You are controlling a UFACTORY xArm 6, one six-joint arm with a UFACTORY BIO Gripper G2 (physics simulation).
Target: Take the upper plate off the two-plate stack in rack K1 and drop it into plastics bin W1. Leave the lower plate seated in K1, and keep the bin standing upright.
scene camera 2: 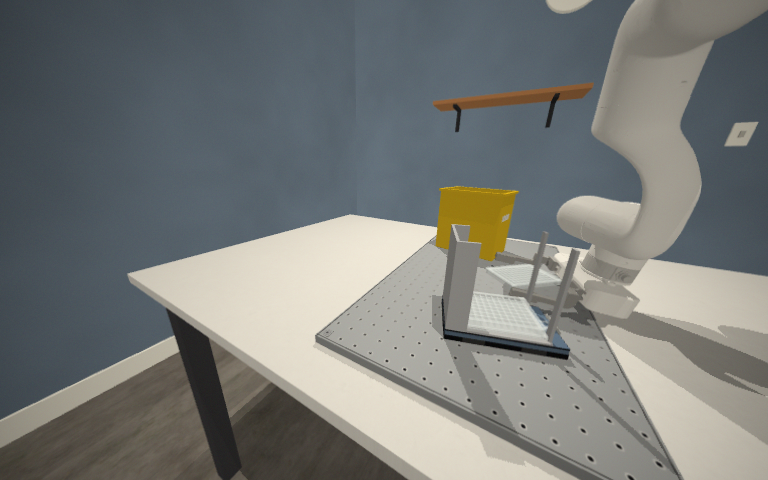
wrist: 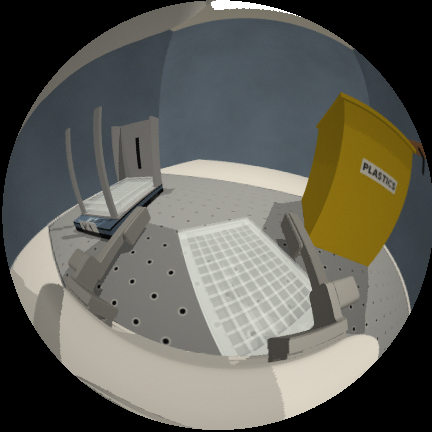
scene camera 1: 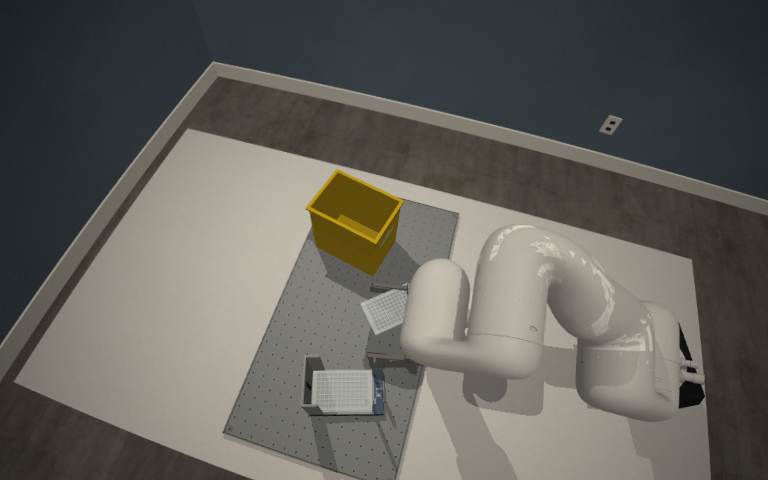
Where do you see a grey back panel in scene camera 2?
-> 454,243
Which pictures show the yellow plastics bin W1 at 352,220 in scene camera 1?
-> Scene camera 2, the wrist view and scene camera 1: all of them.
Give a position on a yellow plastics bin W1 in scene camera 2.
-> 488,212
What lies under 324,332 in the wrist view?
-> My gripper.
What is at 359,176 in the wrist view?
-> A yellow plastics bin W1.
